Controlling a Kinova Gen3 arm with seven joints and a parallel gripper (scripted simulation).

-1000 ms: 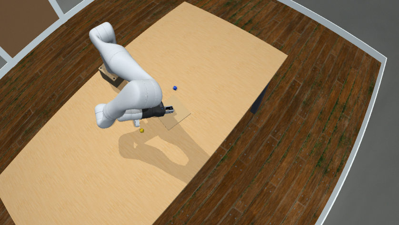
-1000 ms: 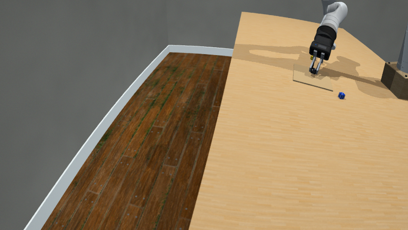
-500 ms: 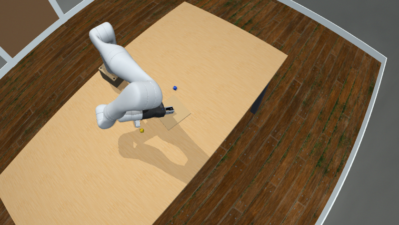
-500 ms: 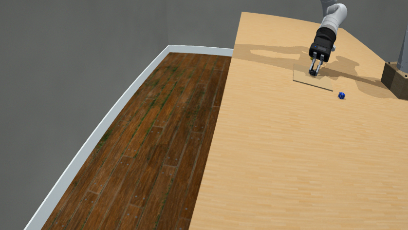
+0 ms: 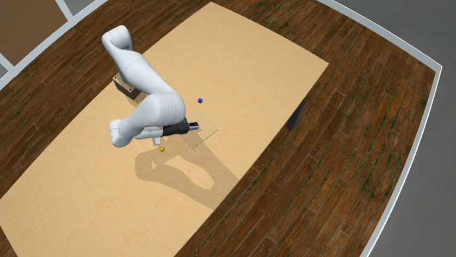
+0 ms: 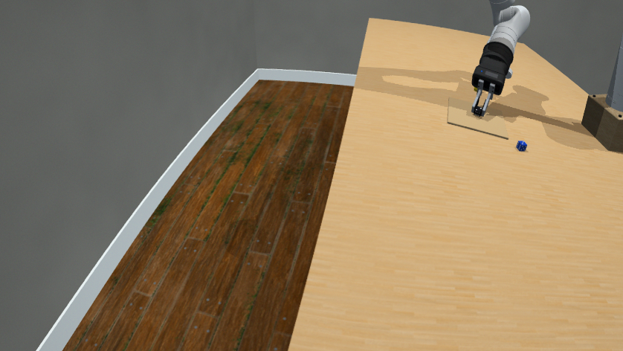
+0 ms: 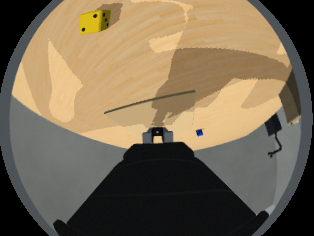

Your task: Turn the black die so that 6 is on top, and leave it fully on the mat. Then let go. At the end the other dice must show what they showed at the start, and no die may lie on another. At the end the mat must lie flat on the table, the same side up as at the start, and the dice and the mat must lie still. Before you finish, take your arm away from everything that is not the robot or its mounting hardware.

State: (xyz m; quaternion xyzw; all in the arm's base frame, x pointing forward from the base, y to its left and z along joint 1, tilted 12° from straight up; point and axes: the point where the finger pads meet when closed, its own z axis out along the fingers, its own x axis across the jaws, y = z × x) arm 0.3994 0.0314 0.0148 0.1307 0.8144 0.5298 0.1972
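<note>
Now: the tan mat 20 mm below my hand and 10 mm to the left of it. The rest, counted from my hand: black die 10 mm to the left, 10 mm below; blue die 120 mm to the left, 80 mm behind, 20 mm below; yellow die 160 mm to the right, 40 mm behind, 20 mm below.
</note>
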